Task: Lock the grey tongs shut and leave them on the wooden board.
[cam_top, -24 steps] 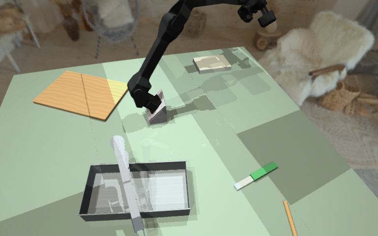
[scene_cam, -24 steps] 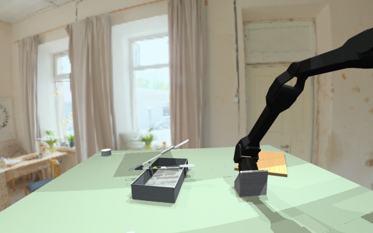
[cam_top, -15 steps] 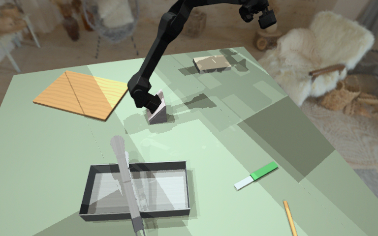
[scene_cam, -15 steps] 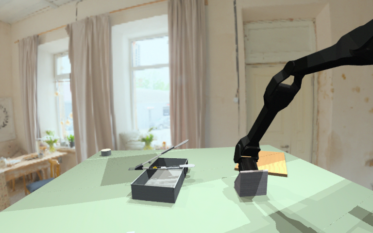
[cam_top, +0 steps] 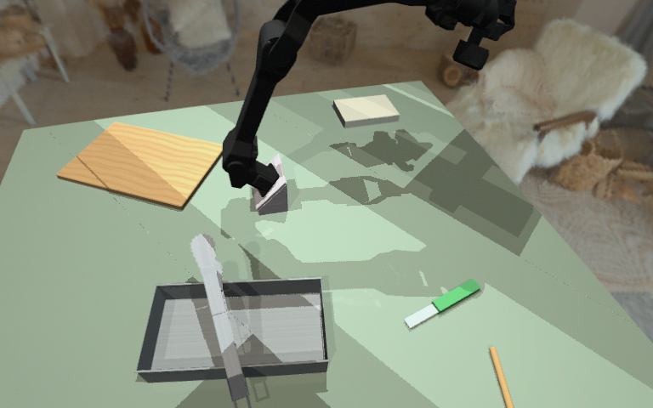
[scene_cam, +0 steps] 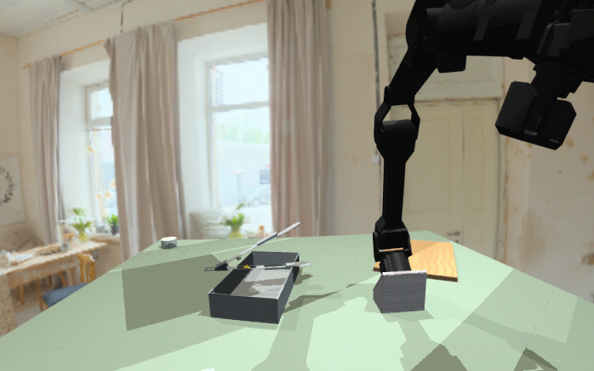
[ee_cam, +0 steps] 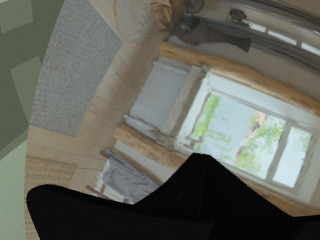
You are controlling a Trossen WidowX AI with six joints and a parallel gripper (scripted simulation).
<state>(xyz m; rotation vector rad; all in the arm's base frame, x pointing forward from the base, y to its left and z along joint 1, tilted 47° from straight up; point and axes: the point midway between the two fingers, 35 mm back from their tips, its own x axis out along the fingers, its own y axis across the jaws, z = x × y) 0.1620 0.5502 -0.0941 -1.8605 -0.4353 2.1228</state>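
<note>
Right now the yellow lock piece is 66 cm to the right of my gripper tip, 34 cm below it and 25 cm ahead of it. Also, from my gripper tip: dark roasting tin 64 cm to the right, 37 cm below, 21 cm ahead; then wooden board 75 cm to the right, 39 cm below, 34 cm behind; then cream block 39 cm below, 34 cm behind, 9 cm to the right.
</note>
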